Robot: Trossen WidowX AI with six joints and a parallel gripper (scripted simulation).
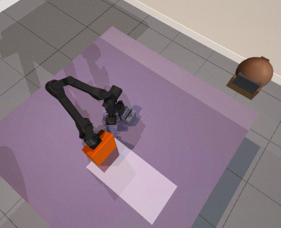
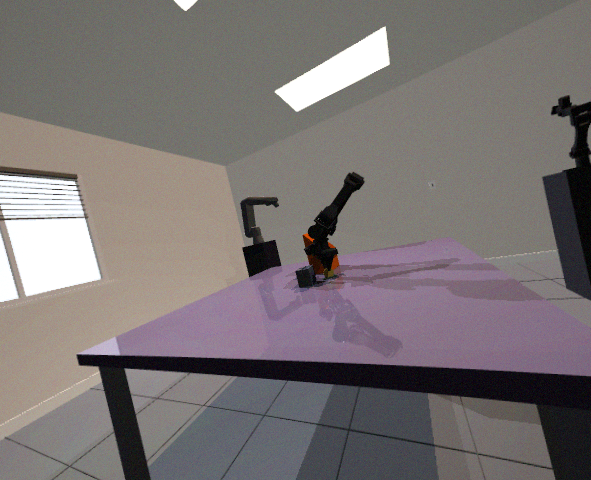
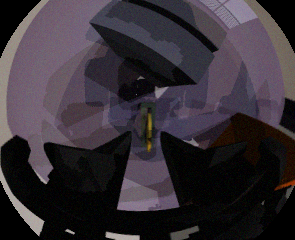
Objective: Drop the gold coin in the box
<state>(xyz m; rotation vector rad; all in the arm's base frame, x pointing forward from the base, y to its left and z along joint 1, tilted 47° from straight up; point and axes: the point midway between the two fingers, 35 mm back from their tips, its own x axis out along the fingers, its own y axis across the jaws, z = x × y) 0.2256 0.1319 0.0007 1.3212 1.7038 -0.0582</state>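
Now: the gold coin 1 cm below my gripper tip.
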